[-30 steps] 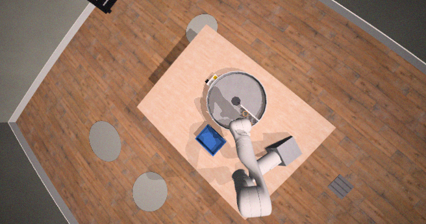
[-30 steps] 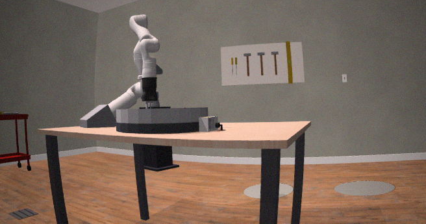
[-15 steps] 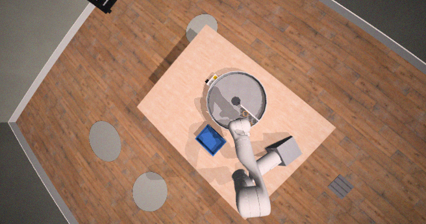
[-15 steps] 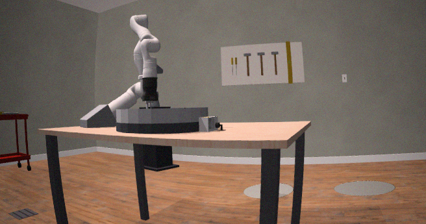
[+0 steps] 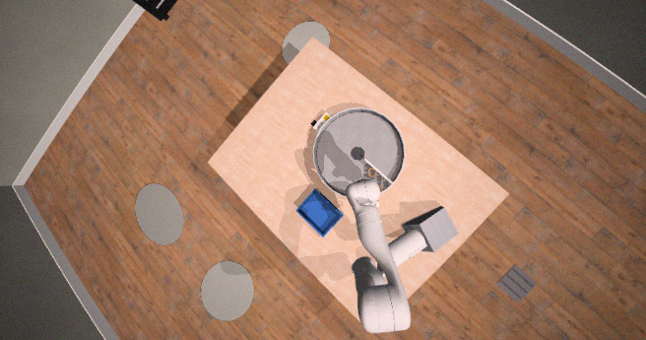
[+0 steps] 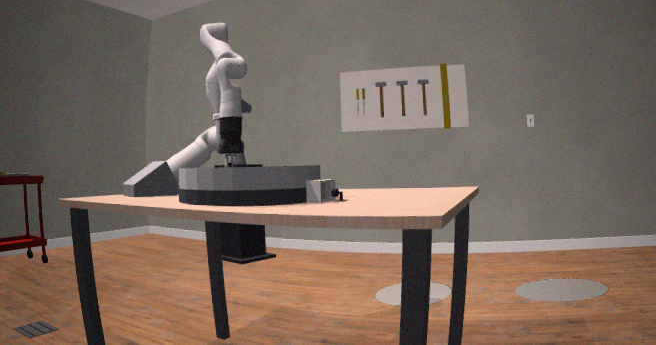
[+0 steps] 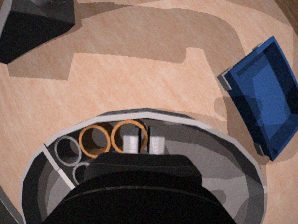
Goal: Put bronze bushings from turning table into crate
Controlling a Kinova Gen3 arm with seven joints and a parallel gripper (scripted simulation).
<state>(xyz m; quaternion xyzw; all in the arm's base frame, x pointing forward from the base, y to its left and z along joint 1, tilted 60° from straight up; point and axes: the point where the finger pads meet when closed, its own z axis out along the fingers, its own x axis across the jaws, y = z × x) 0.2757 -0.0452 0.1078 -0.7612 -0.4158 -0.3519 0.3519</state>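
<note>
Now: hand 240 mm to the right of the blue crate, 70 mm above it and 40 mm short of it. The rest, counted from my hand: grey turning table 170 mm ahead, 70 mm to the right, 40 mm below.
</note>
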